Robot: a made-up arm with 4 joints.
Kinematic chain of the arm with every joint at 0, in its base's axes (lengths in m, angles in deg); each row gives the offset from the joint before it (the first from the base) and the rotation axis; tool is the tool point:
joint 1: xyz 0 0 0.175 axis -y
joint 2: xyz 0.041 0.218 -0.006 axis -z
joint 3: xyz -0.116 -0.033 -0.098 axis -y
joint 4: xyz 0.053 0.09 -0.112 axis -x
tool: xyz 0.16 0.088 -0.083
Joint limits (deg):
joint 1: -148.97..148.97
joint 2: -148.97..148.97
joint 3: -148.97..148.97
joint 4: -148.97..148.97
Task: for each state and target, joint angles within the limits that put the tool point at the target. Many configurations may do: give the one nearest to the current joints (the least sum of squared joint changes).
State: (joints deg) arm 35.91 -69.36 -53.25 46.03
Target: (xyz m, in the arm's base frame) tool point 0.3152 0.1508 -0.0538
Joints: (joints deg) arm 47.46 -65.22 -36.30 93.61
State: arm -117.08 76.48 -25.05 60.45
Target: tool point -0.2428 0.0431 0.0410
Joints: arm -82.73 106.80 16.02 21.15
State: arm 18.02 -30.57 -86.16 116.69
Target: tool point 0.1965 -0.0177 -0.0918
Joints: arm 45.19 -55.24 -85.68 120.13
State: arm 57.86 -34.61 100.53 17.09
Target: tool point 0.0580 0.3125 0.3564
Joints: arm 50.07 -5.66 81.37 35.38
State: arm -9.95 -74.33 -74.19 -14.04
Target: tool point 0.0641 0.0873 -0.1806
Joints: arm 29.47 -98.54 -61.27 -46.76
